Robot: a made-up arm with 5 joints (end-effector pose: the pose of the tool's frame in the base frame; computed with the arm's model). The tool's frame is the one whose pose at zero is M. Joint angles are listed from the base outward.
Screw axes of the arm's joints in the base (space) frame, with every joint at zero. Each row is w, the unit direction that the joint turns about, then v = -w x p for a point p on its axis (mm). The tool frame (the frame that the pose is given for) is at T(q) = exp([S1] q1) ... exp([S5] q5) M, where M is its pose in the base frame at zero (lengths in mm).
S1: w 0 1 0 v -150 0 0
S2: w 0 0 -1 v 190 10 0
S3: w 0 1 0 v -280 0 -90
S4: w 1 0 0 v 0 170 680
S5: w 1 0 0 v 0 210 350
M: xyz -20 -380 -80 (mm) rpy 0 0 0 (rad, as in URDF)
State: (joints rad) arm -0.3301 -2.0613 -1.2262 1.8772 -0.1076
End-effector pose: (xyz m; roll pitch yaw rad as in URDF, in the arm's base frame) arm 0.3299 -0.2814 0.5488 1.2167 -0.9951 2.5624
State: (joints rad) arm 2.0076 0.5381 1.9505 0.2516 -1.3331
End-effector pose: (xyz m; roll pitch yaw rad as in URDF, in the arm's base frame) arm 0.2647 -0.4651 0.4766 2.7473 -0.7495 2.8791
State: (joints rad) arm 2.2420 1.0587 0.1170 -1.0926 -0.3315
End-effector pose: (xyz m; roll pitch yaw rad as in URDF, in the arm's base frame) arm 0.1256 -0.4140 0.7467 2.5179 0.3136 -1.9979
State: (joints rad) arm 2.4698 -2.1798 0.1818 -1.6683 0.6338
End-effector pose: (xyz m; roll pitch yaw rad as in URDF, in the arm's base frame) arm -0.8197 0.1280 0.0579 1.4807 -0.5140 1.1848
